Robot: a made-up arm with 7 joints.
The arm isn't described. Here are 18 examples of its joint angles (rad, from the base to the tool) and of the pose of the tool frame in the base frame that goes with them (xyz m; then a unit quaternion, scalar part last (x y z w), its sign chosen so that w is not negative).
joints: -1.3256 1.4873 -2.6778 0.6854 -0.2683 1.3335 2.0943
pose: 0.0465 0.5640 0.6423 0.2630 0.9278 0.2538 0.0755
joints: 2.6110 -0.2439 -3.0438 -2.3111 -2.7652 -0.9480 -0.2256
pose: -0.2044 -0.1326 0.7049 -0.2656 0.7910 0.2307 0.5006
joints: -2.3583 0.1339 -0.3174 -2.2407 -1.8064 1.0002 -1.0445
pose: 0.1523 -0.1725 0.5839 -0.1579 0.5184 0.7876 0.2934
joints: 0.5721 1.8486 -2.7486 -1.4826 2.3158 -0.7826 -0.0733
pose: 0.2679 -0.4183 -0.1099 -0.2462 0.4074 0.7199 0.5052
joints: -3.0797 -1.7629 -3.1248 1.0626 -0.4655 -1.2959 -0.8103
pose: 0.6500 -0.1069 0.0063 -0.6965 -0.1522 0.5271 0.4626
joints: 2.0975 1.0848 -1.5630 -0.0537 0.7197 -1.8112 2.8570
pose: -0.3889 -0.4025 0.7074 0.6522 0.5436 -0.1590 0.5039
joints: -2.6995 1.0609 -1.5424 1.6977 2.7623 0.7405 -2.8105
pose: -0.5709 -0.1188 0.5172 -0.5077 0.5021 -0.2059 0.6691
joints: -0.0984 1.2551 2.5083 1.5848 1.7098 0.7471 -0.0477
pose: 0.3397 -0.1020 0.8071 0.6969 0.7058 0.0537 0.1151
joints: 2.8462 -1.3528 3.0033 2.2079 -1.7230 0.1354 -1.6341
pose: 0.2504 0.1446 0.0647 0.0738 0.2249 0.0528 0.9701
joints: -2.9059 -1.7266 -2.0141 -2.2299 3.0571 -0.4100 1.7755
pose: 0.3500 0.2438 0.4363 0.6268 0.5626 -0.3722 0.3900
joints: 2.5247 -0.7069 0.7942 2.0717 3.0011 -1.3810 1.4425
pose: -0.0534 0.1239 0.5544 -0.2861 -0.1506 -0.7439 0.5849
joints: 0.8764 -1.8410 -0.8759 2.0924 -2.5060 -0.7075 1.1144
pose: -0.0483 0.2953 0.4929 -0.9351 0.0493 0.2606 0.2352
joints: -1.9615 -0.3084 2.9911 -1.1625 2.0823 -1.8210 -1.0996
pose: 0.0973 0.0297 0.9532 0.1494 -0.7714 -0.1196 0.6069
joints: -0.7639 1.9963 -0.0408 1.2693 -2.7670 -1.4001 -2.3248
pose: 0.2211 0.1175 -0.1175 -0.6785 -0.0741 -0.3914 0.6172
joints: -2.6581 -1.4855 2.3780 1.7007 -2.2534 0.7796 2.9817
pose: 0.5772 0.0502 0.1544 0.5138 0.4054 -0.7553 0.0346
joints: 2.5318 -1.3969 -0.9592 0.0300 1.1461 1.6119 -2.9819
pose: 0.5111 0.4103 0.6043 0.9683 0.2020 0.1405 0.0426
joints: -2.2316 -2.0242 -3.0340 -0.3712 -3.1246 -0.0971 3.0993
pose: 0.5037 -0.6227 0.0816 -0.5688 0.2944 0.7060 0.3022
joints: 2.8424 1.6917 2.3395 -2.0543 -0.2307 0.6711 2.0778
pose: -0.2420 -0.3287 0.0244 -0.2432 -0.2083 -0.4835 0.8147
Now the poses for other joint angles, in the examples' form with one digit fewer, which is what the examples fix.
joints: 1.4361 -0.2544 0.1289 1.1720 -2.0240 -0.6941 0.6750
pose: -0.131 -0.204 0.947 -0.754 0.208 -0.221 0.582
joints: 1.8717 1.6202 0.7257 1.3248 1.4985 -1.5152 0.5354
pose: -0.224 -0.465 0.026 0.329 -0.215 -0.899 0.192
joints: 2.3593 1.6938 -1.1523 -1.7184 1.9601 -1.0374 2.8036
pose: -0.529 -0.144 0.499 -0.906 0.368 -0.157 0.135
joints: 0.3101 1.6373 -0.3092 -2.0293 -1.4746 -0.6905 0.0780
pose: 0.221 -0.296 0.581 -0.721 -0.461 -0.499 0.135
